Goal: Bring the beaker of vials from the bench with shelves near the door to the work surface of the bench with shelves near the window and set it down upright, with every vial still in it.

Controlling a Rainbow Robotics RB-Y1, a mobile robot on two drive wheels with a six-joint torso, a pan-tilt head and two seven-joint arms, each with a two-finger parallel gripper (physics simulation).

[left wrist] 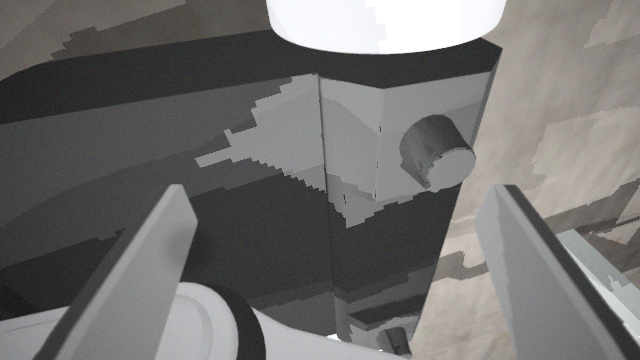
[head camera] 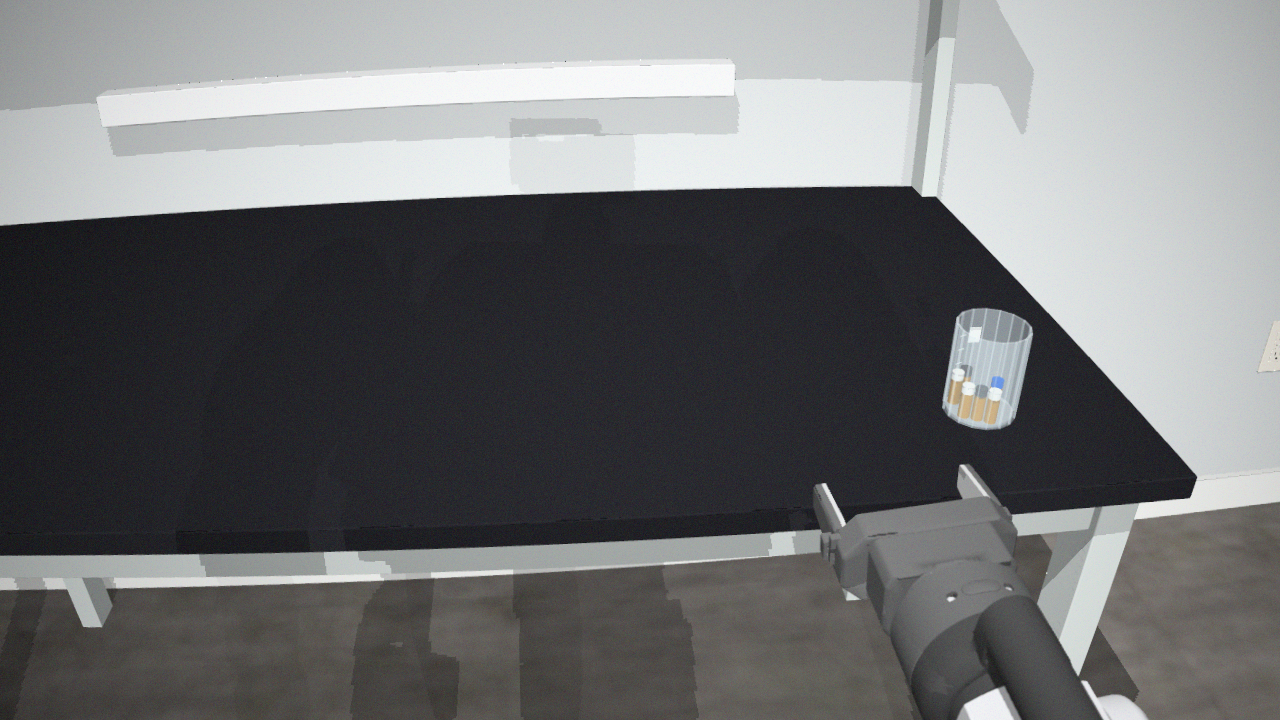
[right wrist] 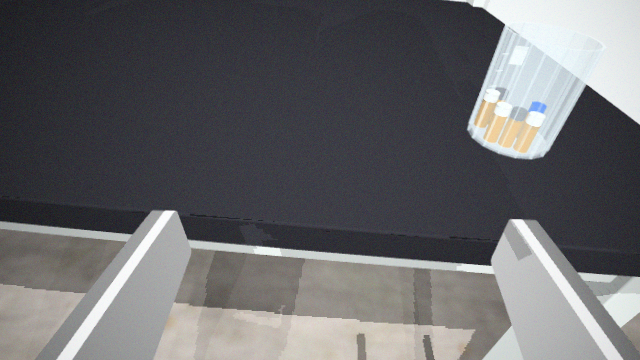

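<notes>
A clear beaker stands upright on the black bench top, near its right end. Several amber vials with white, grey and blue caps stand inside at its bottom. My right gripper is open and empty. It is at the bench's front edge, in front of the beaker and a little to its left in the head camera. My left gripper is open and empty, beside the robot's own body over the floor. Which bench this is cannot be told from these views.
A white rail runs along the wall behind the bench. A light upright post stands at the bench's back right corner. A wall lies close along the right side. A bench leg stands below the front right corner.
</notes>
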